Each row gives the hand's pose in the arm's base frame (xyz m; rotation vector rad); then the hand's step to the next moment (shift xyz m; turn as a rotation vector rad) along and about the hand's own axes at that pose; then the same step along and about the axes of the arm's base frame.
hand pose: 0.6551 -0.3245 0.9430 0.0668 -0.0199 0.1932
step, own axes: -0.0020 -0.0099 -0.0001 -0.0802 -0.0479 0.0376
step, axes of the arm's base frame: -0.0001 -0.0101 -0.0008 -0.0700 -0.0648 0.0323
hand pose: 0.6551 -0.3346 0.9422 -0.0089 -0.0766 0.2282
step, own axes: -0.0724 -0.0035 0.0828 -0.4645 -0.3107 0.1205
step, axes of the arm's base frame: -0.0759 -0.0198 0.0772 -0.3903 -0.4078 0.0908
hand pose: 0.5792 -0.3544 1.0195 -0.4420 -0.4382 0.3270
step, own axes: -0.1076 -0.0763 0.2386 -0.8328 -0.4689 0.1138
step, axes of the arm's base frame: -0.1890 -0.0270 0.1946 -0.6697 -0.6903 0.0376
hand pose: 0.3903 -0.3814 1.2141 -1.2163 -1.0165 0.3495
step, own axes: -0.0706 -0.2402 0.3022 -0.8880 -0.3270 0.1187
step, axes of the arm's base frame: -0.3453 0.0467 0.1806 -0.6637 -0.6753 -0.1139
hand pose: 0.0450 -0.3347 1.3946 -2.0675 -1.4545 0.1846
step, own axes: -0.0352 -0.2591 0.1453 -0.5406 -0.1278 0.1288
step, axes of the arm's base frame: -0.2872 0.0825 0.0146 -0.3709 -0.4049 -0.1538
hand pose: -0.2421 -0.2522 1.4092 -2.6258 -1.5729 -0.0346
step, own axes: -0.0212 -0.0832 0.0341 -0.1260 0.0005 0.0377
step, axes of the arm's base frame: -0.0841 0.0232 -0.0305 -0.0599 -0.1080 -0.0452
